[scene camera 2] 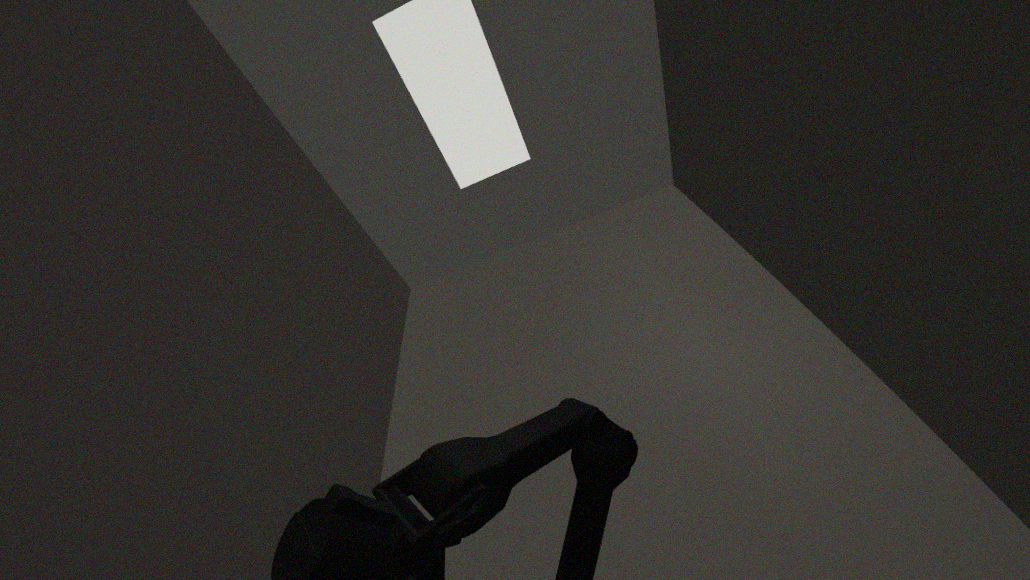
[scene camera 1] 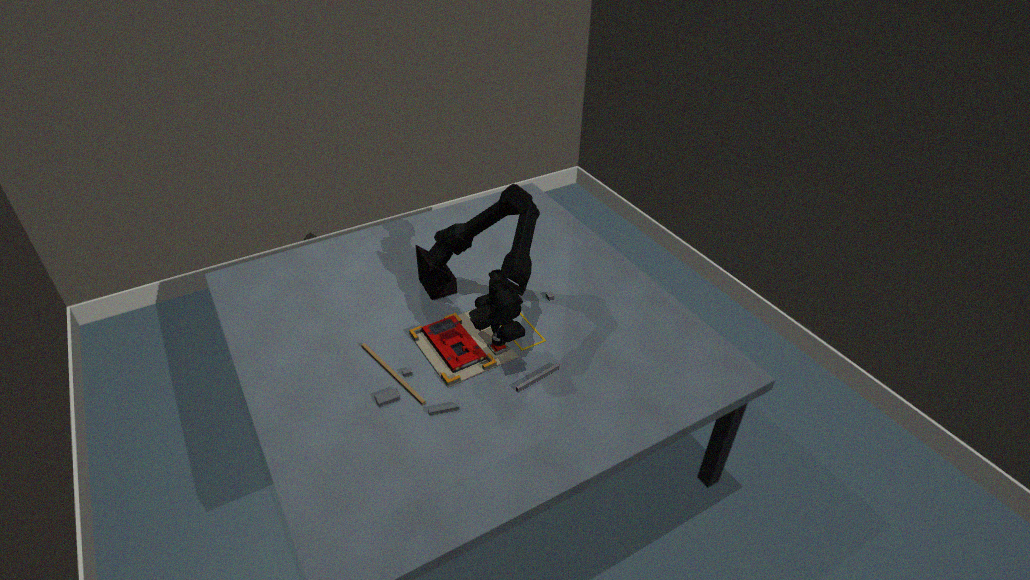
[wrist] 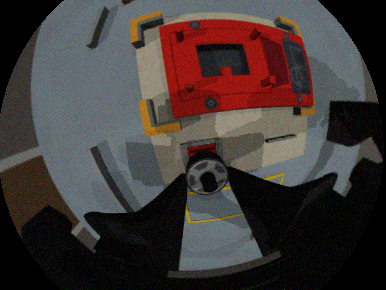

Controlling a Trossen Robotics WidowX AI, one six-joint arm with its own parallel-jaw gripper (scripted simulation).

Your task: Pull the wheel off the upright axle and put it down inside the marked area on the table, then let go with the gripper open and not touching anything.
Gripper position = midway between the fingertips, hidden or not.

Observation:
In view: my gripper (scene camera 1: 499,338) and a wheel (wrist: 201,162).
My gripper also shows in the wrist view (wrist: 206,174). Scene camera 2 does not show the wheel: it is out of frame.

